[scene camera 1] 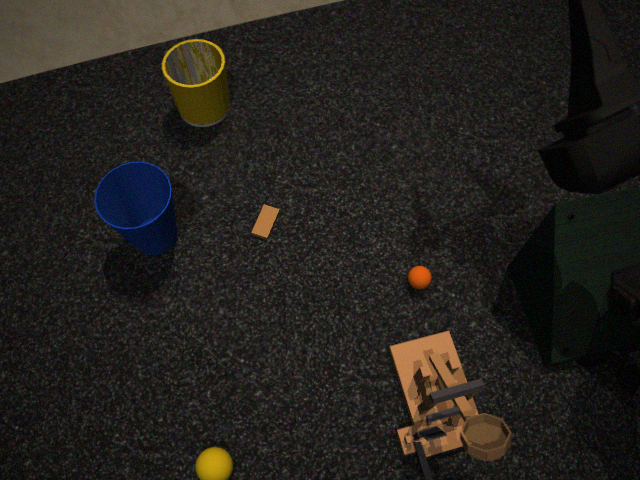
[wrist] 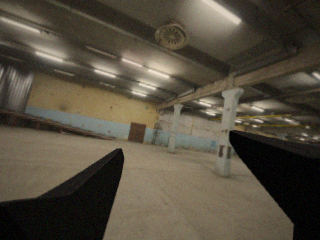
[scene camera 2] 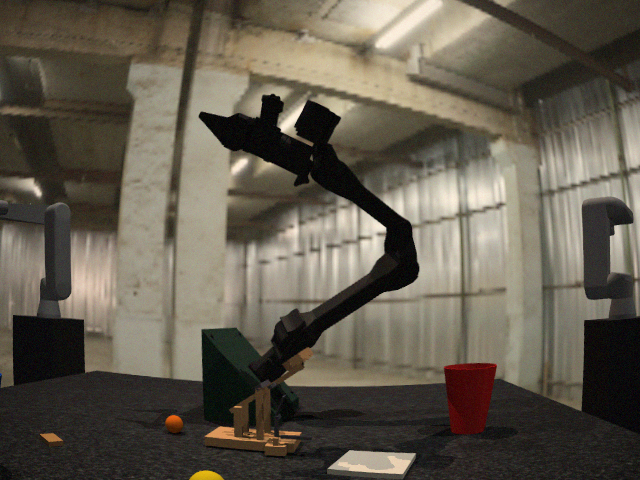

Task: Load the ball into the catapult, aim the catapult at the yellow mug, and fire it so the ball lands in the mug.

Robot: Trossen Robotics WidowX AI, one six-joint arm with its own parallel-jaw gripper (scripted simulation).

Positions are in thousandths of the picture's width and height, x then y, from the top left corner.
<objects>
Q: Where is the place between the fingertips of my gripper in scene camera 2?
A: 321, 241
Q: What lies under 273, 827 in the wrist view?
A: My gripper.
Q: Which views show the red cup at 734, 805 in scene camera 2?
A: Scene camera 2 only.
</objects>
